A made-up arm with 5 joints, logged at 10 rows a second.
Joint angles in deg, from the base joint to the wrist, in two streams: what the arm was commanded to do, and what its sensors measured. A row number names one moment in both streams.
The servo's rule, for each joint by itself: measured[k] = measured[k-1] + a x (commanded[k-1-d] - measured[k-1]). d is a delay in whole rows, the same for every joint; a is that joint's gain. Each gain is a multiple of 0.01, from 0.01 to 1. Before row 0 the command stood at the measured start. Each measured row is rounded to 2 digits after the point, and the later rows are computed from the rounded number. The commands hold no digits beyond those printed.
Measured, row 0: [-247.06 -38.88 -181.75 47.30 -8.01]
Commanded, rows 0 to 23: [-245.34 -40.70 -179.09 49.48 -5.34]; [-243.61 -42.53 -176.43 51.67 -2.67]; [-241.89 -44.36 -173.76 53.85 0.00]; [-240.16 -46.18 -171.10 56.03 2.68]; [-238.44 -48.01 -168.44 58.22 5.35]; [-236.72 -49.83 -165.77 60.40 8.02]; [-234.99 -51.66 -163.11 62.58 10.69]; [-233.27 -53.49 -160.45 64.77 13.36]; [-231.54 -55.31 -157.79 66.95 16.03]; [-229.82 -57.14 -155.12 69.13 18.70]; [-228.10 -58.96 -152.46 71.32 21.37]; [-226.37 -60.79 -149.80 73.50 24.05]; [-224.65 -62.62 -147.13 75.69 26.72]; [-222.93 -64.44 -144.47 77.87 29.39]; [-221.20 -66.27 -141.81 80.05 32.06]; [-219.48 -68.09 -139.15 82.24 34.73]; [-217.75 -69.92 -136.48 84.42 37.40]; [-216.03 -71.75 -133.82 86.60 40.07]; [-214.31 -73.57 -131.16 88.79 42.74]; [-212.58 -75.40 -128.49 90.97 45.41]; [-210.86 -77.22 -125.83 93.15 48.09]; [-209.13 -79.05 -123.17 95.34 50.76]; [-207.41 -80.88 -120.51 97.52 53.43]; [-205.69 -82.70 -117.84 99.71 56.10]
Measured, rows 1 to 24: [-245.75 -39.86 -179.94 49.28 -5.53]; [-244.12 -41.30 -177.55 51.45 -2.87]; [-242.43 -42.95 -174.97 53.63 -0.20]; [-240.70 -44.69 -172.34 55.81 2.48]; [-238.98 -46.48 -169.69 58.00 5.15]; [-237.26 -48.29 -167.02 60.18 7.82]; [-235.53 -50.11 -164.36 62.36 10.49]; [-233.81 -51.94 -161.70 64.55 13.16]; [-232.08 -53.76 -159.04 66.73 15.83]; [-230.36 -55.59 -156.37 68.91 18.50]; [-228.64 -57.41 -153.71 71.10 21.17]; [-226.91 -59.24 -151.05 73.28 23.85]; [-225.19 -61.07 -148.38 75.47 26.52]; [-223.47 -62.89 -145.72 77.65 29.19]; [-221.74 -64.72 -143.06 79.83 31.86]; [-220.02 -66.54 -140.40 82.02 34.53]; [-218.29 -68.37 -137.73 84.20 37.20]; [-216.57 -70.20 -135.07 86.38 39.87]; [-214.85 -72.02 -132.41 88.57 42.54]; [-213.12 -73.85 -129.74 90.75 45.21]; [-211.40 -75.67 -127.08 92.93 47.89]; [-209.67 -77.50 -124.42 95.12 50.56]; [-207.95 -79.33 -121.76 97.30 53.23]; [-206.23 -81.15 -119.09 99.49 55.90]
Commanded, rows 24 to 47: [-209.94 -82.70 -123.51 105.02 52.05]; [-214.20 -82.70 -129.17 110.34 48.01]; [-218.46 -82.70 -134.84 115.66 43.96]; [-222.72 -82.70 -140.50 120.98 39.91]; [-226.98 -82.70 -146.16 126.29 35.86]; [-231.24 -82.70 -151.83 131.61 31.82]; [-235.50 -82.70 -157.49 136.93 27.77]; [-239.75 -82.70 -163.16 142.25 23.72]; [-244.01 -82.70 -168.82 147.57 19.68]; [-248.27 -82.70 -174.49 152.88 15.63]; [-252.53 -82.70 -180.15 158.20 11.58]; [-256.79 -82.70 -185.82 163.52 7.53]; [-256.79 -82.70 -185.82 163.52 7.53]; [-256.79 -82.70 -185.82 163.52 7.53]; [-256.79 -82.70 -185.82 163.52 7.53]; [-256.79 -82.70 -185.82 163.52 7.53]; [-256.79 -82.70 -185.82 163.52 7.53]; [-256.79 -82.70 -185.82 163.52 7.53]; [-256.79 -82.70 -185.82 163.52 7.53]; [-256.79 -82.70 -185.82 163.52 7.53]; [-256.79 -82.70 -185.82 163.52 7.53]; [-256.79 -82.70 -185.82 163.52 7.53]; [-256.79 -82.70 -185.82 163.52 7.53]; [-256.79 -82.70 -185.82 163.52 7.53]
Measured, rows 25 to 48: [-209.05 -81.99 -122.10 104.52 52.32]; [-212.96 -82.37 -126.91 109.82 48.31]; [-217.14 -82.55 -132.30 115.13 44.26]; [-221.38 -82.63 -137.88 120.45 40.21]; [-225.64 -82.67 -143.51 125.76 36.16]; [-229.90 -82.69 -149.17 131.08 32.12]; [-234.16 -82.70 -154.83 136.40 28.07]; [-238.41 -82.70 -160.49 141.72 24.02]; [-242.67 -82.70 -166.15 147.04 19.98]; [-246.93 -82.70 -171.82 152.35 15.93]; [-251.19 -82.70 -177.48 157.67 11.88]; [-255.45 -82.70 -183.15 162.99 7.83]; [-256.47 -82.70 -184.97 163.47 7.55]; [-256.71 -82.70 -185.55 163.52 7.53]; [-256.77 -82.70 -185.73 163.52 7.53]; [-256.79 -82.70 -185.79 163.52 7.53]; [-256.79 -82.70 -185.81 163.52 7.53]; [-256.79 -82.70 -185.82 163.52 7.53]; [-256.79 -82.70 -185.82 163.52 7.53]; [-256.79 -82.70 -185.82 163.52 7.53]; [-256.79 -82.70 -185.82 163.52 7.53]; [-256.79 -82.70 -185.82 163.52 7.53]; [-256.79 -82.70 -185.82 163.52 7.53]; [-256.79 -82.70 -185.82 163.52 7.53]
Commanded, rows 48 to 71: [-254.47 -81.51 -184.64 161.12 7.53]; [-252.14 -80.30 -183.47 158.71 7.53]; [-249.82 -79.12 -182.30 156.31 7.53]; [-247.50 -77.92 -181.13 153.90 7.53]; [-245.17 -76.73 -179.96 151.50 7.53]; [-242.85 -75.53 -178.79 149.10 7.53]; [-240.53 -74.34 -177.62 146.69 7.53]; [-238.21 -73.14 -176.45 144.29 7.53]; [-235.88 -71.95 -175.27 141.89 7.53]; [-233.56 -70.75 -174.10 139.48 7.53]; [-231.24 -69.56 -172.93 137.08 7.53]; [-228.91 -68.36 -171.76 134.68 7.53]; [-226.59 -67.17 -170.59 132.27 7.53]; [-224.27 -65.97 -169.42 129.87 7.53]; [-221.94 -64.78 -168.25 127.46 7.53]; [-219.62 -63.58 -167.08 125.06 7.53]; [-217.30 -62.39 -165.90 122.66 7.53]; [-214.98 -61.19 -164.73 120.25 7.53]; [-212.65 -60.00 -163.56 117.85 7.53]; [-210.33 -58.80 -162.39 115.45 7.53]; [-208.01 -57.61 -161.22 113.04 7.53]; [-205.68 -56.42 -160.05 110.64 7.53]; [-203.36 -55.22 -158.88 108.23 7.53]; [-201.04 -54.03 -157.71 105.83 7.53]
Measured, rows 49 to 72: [-255.03 -82.06 -185.02 161.34 7.53]; [-252.83 -81.11 -183.97 158.95 7.53]; [-250.54 -80.04 -182.83 156.55 7.53]; [-248.23 -78.90 -181.67 154.14 7.53]; [-245.90 -77.73 -180.51 151.74 7.53]; [-243.58 -76.54 -179.34 149.34 7.53]; [-241.26 -75.35 -178.17 146.93 7.53]; [-238.94 -74.16 -177.00 144.53 7.53]; [-236.61 -72.97 -175.82 142.13 7.53]; [-234.29 -71.77 -174.65 139.72 7.53]; [-231.97 -70.58 -173.48 137.32 7.53]; [-229.64 -69.38 -172.31 134.92 7.53]; [-227.32 -68.19 -171.14 132.51 7.53]; [-225.00 -66.99 -169.97 130.11 7.53]; [-222.67 -65.80 -168.80 127.70 7.53]; [-220.35 -64.60 -167.63 125.30 7.53]; [-218.03 -63.41 -166.45 122.90 7.53]; [-215.71 -62.21 -165.28 120.49 7.53]; [-213.38 -61.02 -164.11 118.09 7.53]; [-211.06 -59.82 -162.94 115.69 7.53]; [-208.74 -58.63 -161.77 113.28 7.53]; [-206.41 -57.44 -160.60 110.88 7.53]; [-204.09 -56.24 -159.43 108.47 7.53]; [-201.77 -55.05 -158.26 106.07 7.53]
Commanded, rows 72 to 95: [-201.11 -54.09 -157.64 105.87 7.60]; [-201.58 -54.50 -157.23 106.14 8.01]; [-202.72 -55.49 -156.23 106.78 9.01]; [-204.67 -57.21 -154.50 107.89 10.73]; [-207.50 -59.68 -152.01 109.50 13.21]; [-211.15 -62.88 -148.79 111.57 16.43]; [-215.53 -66.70 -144.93 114.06 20.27]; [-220.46 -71.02 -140.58 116.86 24.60]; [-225.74 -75.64 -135.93 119.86 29.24]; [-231.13 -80.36 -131.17 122.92 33.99]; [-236.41 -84.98 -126.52 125.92 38.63]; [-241.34 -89.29 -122.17 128.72 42.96]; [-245.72 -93.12 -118.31 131.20 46.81]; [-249.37 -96.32 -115.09 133.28 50.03]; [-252.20 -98.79 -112.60 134.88 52.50]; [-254.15 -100.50 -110.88 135.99 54.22]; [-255.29 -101.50 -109.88 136.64 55.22]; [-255.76 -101.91 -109.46 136.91 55.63]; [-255.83 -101.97 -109.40 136.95 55.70]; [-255.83 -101.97 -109.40 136.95 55.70]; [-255.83 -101.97 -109.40 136.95 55.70]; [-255.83 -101.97 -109.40 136.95 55.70]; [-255.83 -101.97 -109.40 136.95 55.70]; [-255.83 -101.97 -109.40 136.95 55.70]
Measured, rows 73 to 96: [-201.27 -54.53 -157.84 105.89 7.60]; [-201.51 -54.51 -157.43 106.12 7.98]; [-202.43 -55.04 -156.61 106.72 8.94]; [-204.13 -56.21 -155.18 107.78 10.60]; [-206.69 -58.08 -153.02 109.35 13.03]; [-210.08 -60.67 -150.14 111.37 16.19]; [-214.22 -63.93 -146.60 113.82 19.98]; [-218.96 -67.76 -142.51 116.59 24.28]; [-224.11 -72.02 -138.04 119.57 28.89]; [-229.45 -76.52 -133.37 122.62 33.63]; [-234.74 -81.09 -128.71 125.62 38.28]; [-239.76 -85.52 -124.26 128.44 42.63]; [-244.29 -89.62 -120.21 130.95 46.52]; [-248.15 -93.24 -116.73 133.07 49.78]; [-251.23 -96.24 -113.92 134.72 52.31]; [-253.45 -98.54 -111.85 135.88 54.09]; [-254.85 -100.14 -110.51 136.57 55.14]; [-255.54 -101.10 -109.80 136.88 55.60]; [-255.76 -101.57 -109.53 136.94 55.69]; [-255.81 -101.79 -109.44 136.95 55.70]; [-255.83 -101.89 -109.41 136.95 55.70]; [-255.83 -101.93 -109.40 136.95 55.70]; [-255.83 -101.95 -109.40 136.95 55.70]; [-255.83 -101.96 -109.40 136.95 55.70]
